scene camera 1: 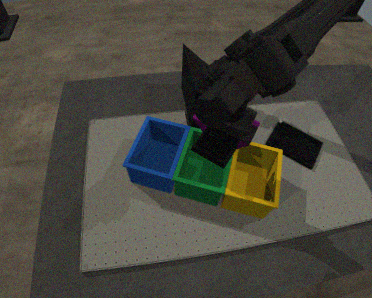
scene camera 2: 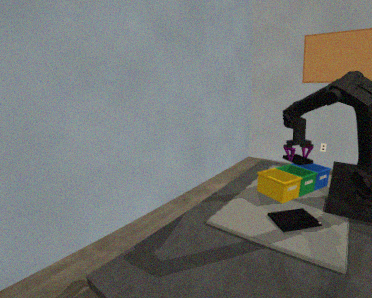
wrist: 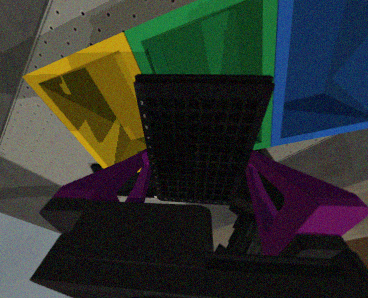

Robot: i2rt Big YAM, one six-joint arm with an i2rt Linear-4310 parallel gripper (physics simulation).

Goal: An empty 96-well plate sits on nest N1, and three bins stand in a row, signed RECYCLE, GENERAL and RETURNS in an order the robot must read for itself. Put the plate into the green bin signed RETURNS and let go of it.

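Places are measured from the arm's base along level axes (x ahead, y down, z left), in centimetres.
Pixels of known places: gripper, fingertip midpoint: (scene camera 1: 220,139) (scene camera 2: 297,160) (wrist: 197,153); arm's base, link origin: (scene camera 1: 212,78) (scene camera 2: 366,192).
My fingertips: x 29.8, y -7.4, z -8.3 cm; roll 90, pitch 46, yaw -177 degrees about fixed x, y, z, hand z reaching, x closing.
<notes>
Ahead of a thing's pixels: the offset from my fingertips to its middle. Level surfaces: height alone.
The black 96-well plate @(dx +0.2, dy -0.6, dz -0.1 cm) (scene camera 1: 216,148) (scene camera 2: 298,160) (wrist: 200,130) is held roughly level above the bins. My gripper (scene camera 1: 225,133) (scene camera 2: 298,157) (wrist: 197,153) is shut on it, with a magenta finger at each side. The green bin @(dx +0.5, dy +11.2, dz -3.1 cm) (scene camera 1: 200,193) (scene camera 2: 304,188) (wrist: 215,40) stands in the middle of the row. The plate hangs above its rim and covers part of its opening in the wrist view, with its left edge near the yellow bin's side. White signs show on the bins in scene camera 2, too small to read. A flat black nest @(dx -3.6, dy +15.3, dz +29.7 cm) (scene camera 1: 295,145) (scene camera 2: 294,220) lies on the board.
The yellow bin (scene camera 1: 245,206) (scene camera 2: 275,186) (wrist: 75,61) and the blue bin (scene camera 1: 150,180) (wrist: 320,50) flank the green one closely. All stand on a pale perforated board @(dy +16.2 cm) (scene camera 1: 125,240) (scene camera 2: 235,217). The arm's base stands behind the bins in scene camera 1.
</notes>
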